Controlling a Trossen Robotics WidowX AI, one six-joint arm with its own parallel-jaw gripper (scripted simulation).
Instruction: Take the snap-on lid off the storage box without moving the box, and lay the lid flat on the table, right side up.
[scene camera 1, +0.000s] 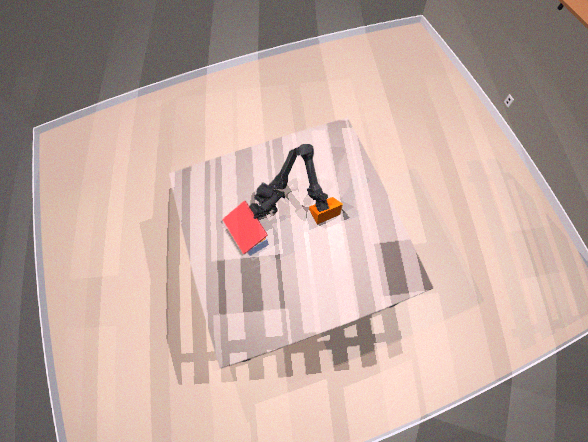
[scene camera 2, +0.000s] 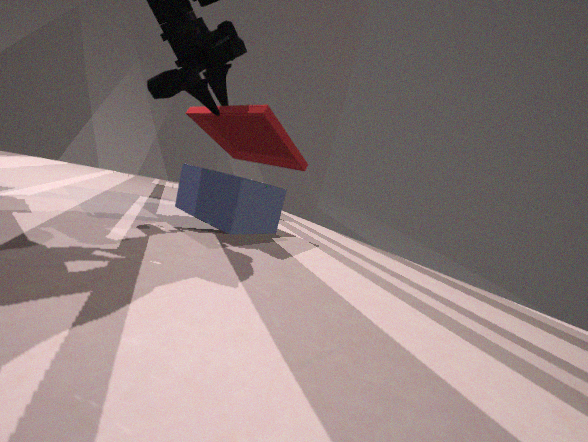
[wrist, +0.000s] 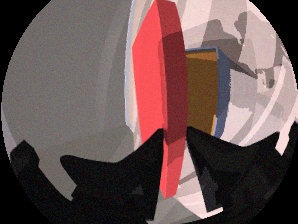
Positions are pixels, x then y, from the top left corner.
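There is a flat red lid (scene camera 2: 246, 132) here, and my gripper (scene camera 2: 222, 112) carries the flat red lid.
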